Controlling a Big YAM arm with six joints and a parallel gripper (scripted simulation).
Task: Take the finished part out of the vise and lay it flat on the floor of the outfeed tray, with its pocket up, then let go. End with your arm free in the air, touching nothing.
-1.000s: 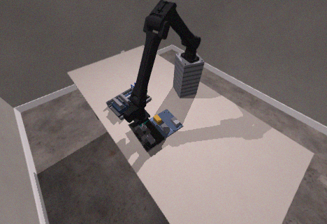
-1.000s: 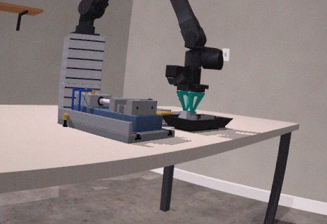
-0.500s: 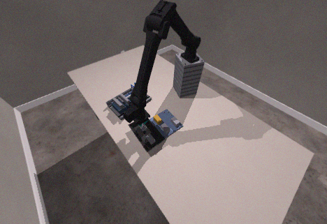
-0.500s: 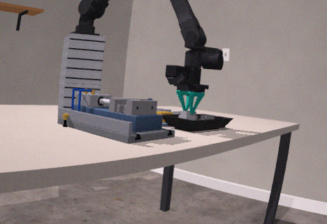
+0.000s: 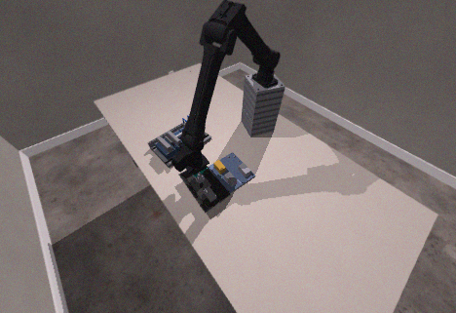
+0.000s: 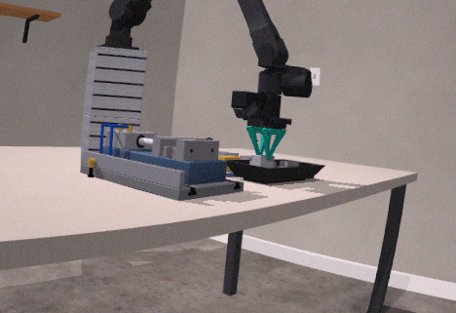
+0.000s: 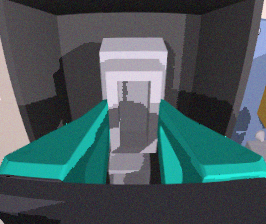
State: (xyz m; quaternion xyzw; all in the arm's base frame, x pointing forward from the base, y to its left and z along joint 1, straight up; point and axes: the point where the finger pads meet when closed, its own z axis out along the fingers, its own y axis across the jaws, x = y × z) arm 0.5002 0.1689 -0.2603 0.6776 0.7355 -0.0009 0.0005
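Right now the yellow block is 120 mm behind my hand and 40 mm below it. Round my hand: blue fixture plate 170 mm behind, 60 mm below, 40 mm to the left.
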